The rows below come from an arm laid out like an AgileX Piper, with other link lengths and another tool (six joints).
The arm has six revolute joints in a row. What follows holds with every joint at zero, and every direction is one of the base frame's. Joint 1 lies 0.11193 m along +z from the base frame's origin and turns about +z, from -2.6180 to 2.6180 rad. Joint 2 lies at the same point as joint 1 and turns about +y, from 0.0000 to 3.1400 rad. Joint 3 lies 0.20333 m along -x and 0.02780 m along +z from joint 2 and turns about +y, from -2.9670 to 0.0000 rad. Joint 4 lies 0.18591 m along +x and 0.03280 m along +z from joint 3 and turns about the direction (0.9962, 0, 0.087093), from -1.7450 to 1.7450 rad. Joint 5 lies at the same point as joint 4 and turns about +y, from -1.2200 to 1.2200 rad. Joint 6 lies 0.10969 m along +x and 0.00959 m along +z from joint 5 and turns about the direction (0.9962, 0, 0.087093), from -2.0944 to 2.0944 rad. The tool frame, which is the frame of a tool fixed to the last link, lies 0.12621 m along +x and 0.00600 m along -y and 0.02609 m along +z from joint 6; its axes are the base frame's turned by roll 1.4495, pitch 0.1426 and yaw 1.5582 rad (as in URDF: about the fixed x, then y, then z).
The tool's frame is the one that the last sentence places.
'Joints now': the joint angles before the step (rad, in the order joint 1, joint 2, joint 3, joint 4, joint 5, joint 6). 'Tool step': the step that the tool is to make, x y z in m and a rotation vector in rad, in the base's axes. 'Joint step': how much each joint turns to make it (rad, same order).
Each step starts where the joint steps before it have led.
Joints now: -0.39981 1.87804 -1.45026 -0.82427 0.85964 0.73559
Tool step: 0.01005 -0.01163 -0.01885 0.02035 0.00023 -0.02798
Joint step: -0.02276 0.11221 -0.08848 0.01033 -0.01160 0.01354
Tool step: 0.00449 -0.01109 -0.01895 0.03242 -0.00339 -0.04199
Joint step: -0.02844 0.09921 -0.08798 0.03233 0.00066 0.00195
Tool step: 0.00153 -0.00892 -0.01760 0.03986 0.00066 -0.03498
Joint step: -0.03026 0.08305 -0.08261 0.05087 0.00727 -0.02474
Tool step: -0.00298 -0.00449 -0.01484 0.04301 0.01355 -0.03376
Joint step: -0.02294 0.06134 -0.06775 0.05526 0.02862 -0.03411
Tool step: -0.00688 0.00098 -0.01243 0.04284 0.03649 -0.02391
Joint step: -0.01160 0.04116 -0.04698 0.04759 0.04930 -0.04052
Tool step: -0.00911 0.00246 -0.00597 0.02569 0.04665 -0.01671
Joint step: -0.00256 0.01904 -0.02584 0.02087 0.05679 -0.02896
